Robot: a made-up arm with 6 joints. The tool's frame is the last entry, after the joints.
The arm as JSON. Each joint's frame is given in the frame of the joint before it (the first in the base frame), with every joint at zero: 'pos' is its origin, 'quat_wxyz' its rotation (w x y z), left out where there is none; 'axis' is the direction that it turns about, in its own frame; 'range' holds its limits. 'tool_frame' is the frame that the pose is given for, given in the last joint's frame.
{
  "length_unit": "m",
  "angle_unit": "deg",
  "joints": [
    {
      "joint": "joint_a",
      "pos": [
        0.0,
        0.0,
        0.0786
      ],
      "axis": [
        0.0,
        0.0,
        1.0
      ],
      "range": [
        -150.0,
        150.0
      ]
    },
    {
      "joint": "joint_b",
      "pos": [
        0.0,
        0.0,
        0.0
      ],
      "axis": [
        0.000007,
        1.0,
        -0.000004
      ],
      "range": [
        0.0,
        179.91
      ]
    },
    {
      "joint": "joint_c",
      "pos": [
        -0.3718,
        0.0,
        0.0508
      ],
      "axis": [
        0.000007,
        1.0,
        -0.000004
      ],
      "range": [
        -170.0,
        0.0
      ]
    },
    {
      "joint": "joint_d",
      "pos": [
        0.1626,
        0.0,
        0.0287
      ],
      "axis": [
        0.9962,
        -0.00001,
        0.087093
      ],
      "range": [
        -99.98,
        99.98
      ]
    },
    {
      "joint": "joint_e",
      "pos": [
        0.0,
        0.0,
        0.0
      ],
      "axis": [
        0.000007,
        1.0,
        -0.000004
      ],
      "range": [
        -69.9,
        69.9
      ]
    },
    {
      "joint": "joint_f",
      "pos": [
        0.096,
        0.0,
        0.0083
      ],
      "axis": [
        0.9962,
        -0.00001,
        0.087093
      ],
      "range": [
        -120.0,
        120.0
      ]
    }
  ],
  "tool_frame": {
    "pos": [
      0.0,
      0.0,
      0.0
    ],
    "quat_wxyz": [
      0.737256,
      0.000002,
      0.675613,
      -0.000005
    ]
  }
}
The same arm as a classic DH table. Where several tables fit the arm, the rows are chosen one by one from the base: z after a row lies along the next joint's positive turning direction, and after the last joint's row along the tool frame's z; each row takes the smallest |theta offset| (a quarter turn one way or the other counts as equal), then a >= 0, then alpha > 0; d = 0 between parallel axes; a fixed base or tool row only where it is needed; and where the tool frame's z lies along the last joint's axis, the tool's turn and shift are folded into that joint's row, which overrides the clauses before.
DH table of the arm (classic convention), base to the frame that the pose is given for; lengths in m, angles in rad. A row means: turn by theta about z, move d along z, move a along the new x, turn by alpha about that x. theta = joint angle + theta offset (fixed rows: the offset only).
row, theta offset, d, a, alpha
joint_a, 0, 0.0786, 0, -1.5708
joint_b, 0.1358, 0, -0.3753, 0
joint_c, 1.3478, 0, -0.0144, 1.5708
joint_d, 0, 0.1645, 0, -1.5708
joint_e, 0, 0, 0.0001, 1.5708
joint_f, 0, 0.0964, 0, 0
Joint limits (rad, base to tool): -2.618..2.618 0..3.14 -2.9671..0 -1.745..1.745 -1.22..1.22 -2.0944..2.0944

